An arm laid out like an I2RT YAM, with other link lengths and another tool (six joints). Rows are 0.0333 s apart.
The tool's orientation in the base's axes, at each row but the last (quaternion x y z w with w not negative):
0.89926, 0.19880, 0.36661, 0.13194
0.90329, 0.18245, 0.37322, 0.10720
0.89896, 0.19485, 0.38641, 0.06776
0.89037, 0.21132, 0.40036, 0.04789
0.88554, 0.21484, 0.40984, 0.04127
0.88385, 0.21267, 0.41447, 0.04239
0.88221, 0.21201, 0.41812, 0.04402
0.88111, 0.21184, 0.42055, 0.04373
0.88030, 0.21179, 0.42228, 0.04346
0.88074, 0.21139, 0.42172, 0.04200
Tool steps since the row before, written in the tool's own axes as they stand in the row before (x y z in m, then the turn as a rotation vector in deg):
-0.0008, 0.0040, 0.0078, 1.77, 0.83, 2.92
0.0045, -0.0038, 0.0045, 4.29, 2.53, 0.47
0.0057, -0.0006, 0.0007, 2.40, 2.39, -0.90
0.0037, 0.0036, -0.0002, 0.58, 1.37, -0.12
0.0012, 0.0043, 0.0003, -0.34, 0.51, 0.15
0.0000, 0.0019, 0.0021, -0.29, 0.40, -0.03
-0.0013, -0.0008, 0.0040, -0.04, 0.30, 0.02
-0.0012, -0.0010, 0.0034, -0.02, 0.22, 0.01
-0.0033, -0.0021, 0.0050, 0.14, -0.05, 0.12
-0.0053, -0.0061, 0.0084, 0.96, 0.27, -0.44
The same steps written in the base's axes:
0.0061, -0.0046, -0.0044, 3.45, -0.20, -0.64
0.0052, 0.0050, -0.0015, 3.78, -0.57, 3.23
0.0039, 0.0029, 0.0032, 1.56, -1.25, 2.88
0.0033, -0.0017, 0.0036, 0.72, -1.01, 0.83
0.0024, -0.0034, 0.0017, 0.09, -0.59, -0.21
0.0022, -0.0015, -0.0009, -0.05, -0.48, -0.09
0.0020, 0.0006, -0.0037, 0.09, -0.29, 0.03
0.0016, 0.0008, -0.0033, 0.07, -0.21, 0.04
0.0013, 0.0011, -0.0061, 0.15, 0.11, 0.01
0.0014, 0.0042, -0.0108, 0.29, 0.10, 1.05

